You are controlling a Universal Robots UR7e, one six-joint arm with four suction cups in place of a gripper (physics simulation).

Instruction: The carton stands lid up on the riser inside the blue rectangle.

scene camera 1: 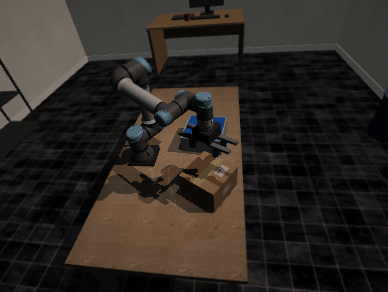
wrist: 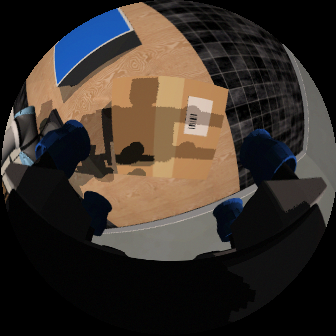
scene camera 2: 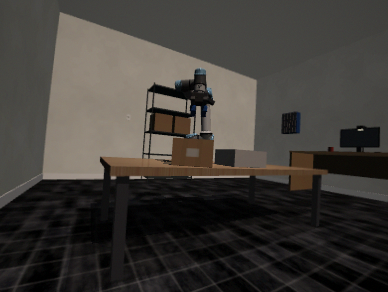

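The brown carton (scene camera 1: 197, 192) (scene camera 2: 205, 150) (wrist: 137, 117) stands on the table beside the riser, its taped lid and white barcode label facing up. The grey riser (scene camera 2: 250, 158) (wrist: 102, 62) stands apart from it, with a white-edged blue rectangle (scene camera 1: 220, 123) (wrist: 90, 42) on top. The gripper (scene camera 1: 207, 138) (scene camera 2: 199, 108) (wrist: 164, 182) is open, its four blue suction cups free and holding nothing. It hangs well above the table and clear of the carton. In the scene camera 1 view the gripper and wrist hide part of the riser; shadows of the arm fall across the carton's lid.
The wooden table (scene camera 1: 165, 235) (scene camera 2: 145, 167) (wrist: 137, 200) bears the arm's base (scene camera 1: 145, 155). A desk (scene camera 1: 200, 22) (scene camera 2: 302, 170) with a monitor (scene camera 1: 206, 2) (scene camera 2: 359, 137) stands beyond it. A shelf rack (scene camera 2: 170, 91) holding brown boxes (scene camera 2: 162, 123) stands by the wall.
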